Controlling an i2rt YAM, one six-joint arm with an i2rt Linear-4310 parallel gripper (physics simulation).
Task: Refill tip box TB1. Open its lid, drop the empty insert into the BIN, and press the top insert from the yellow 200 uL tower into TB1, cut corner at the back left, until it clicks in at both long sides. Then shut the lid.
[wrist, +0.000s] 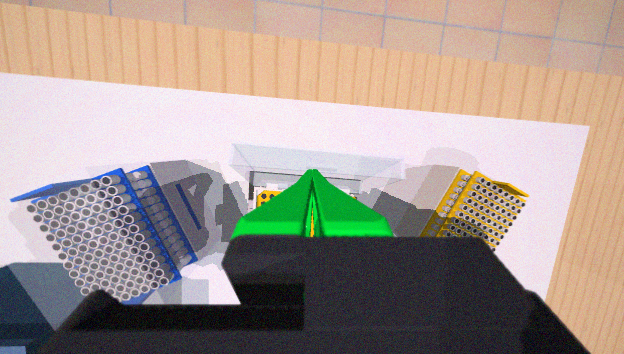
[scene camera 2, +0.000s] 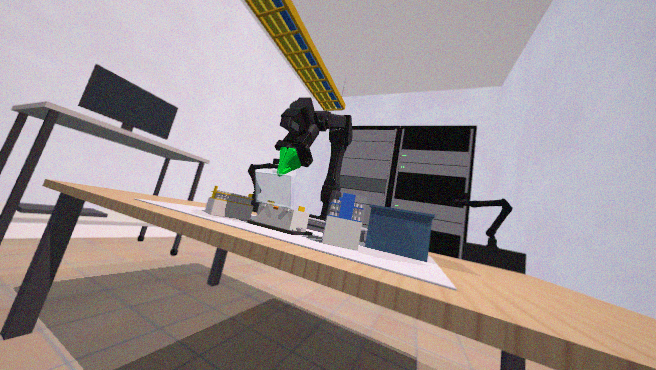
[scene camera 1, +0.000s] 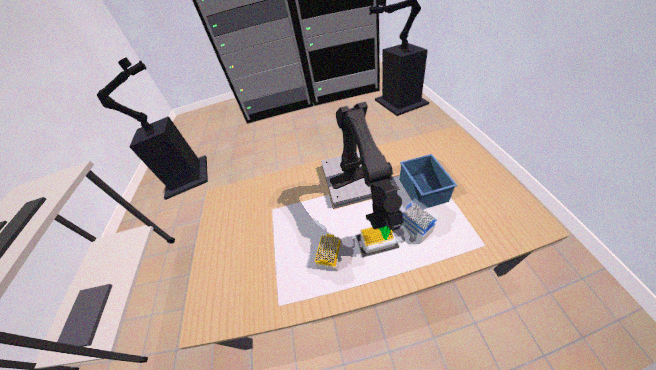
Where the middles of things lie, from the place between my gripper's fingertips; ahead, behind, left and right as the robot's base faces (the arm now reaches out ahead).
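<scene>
Blue bin (scene camera 2: 406, 233), measured from my hand: 80 mm below, 190 mm behind, 350 mm to the left. My hand is 40 mm above the clear lid (scene camera 2: 275, 189). Of the things named here, going by their middles, the lid is the nearest to my hand.
</scene>
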